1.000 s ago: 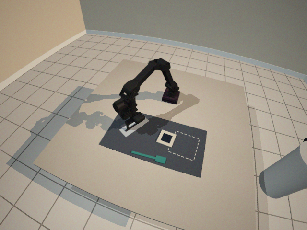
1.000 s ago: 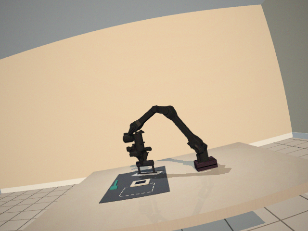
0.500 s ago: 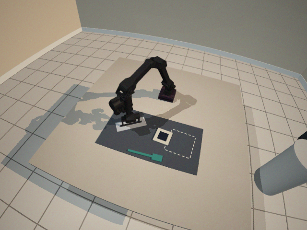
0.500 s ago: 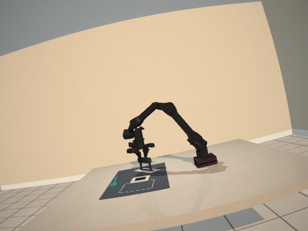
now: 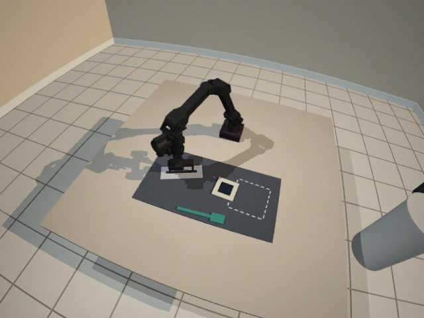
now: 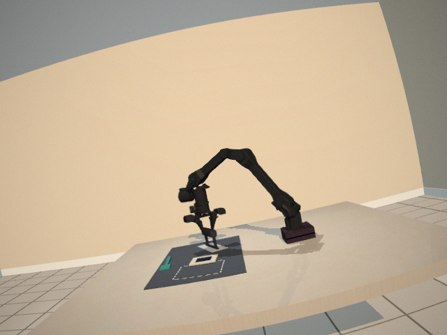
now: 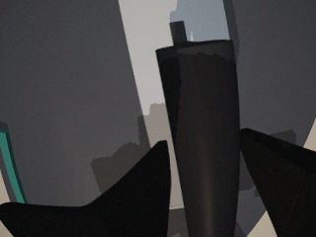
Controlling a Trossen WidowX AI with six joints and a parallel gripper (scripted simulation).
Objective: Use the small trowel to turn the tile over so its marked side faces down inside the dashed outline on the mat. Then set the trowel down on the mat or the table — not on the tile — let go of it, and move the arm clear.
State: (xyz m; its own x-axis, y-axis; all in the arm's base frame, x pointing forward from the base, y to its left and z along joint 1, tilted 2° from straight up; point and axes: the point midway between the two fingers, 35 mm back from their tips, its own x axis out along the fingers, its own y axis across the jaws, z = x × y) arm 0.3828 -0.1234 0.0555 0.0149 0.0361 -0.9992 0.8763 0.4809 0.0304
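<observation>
Now: the trowel 2 cm behind my gripper tip, 3 cm to the left of it and 3 cm below it. From my gripper tip the other things lie so: tile 2 cm behind, 24 cm to the left, 6 cm below; green flat tool 15 cm ahead, 22 cm to the left, 6 cm below; dark mat 1 cm ahead, 18 cm to the left, 8 cm below.
</observation>
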